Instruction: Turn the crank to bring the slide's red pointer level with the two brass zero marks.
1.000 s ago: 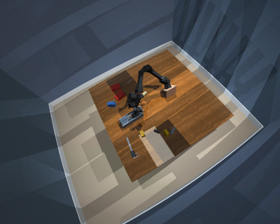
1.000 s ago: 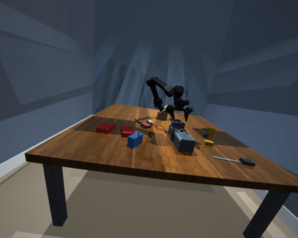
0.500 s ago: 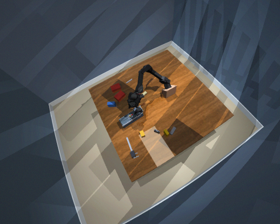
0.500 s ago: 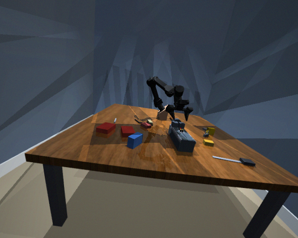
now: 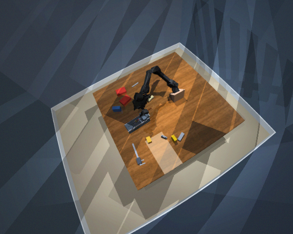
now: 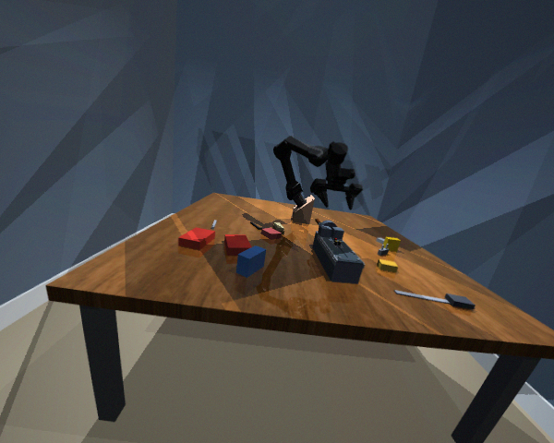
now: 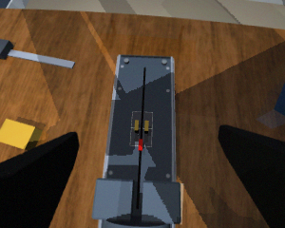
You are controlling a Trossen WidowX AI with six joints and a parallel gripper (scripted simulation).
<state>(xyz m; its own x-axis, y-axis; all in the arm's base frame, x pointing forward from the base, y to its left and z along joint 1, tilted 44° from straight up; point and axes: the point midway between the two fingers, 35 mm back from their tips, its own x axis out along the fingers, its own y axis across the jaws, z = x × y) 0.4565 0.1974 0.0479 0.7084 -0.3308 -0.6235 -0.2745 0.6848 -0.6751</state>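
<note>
Now: gripper tip 14 cm past the brown crank handle, 10 cm above it and 4 cm to the left of it. The rest, counted from my gripper tip: pink block: 24 cm to the right, 19 cm below, 13 cm behind; then ochre block: 23 cm to the left, 19 cm below, 1 cm behind; then red pointer: 12 cm below, 1 cm to the left, 1 cm ahead.
</note>
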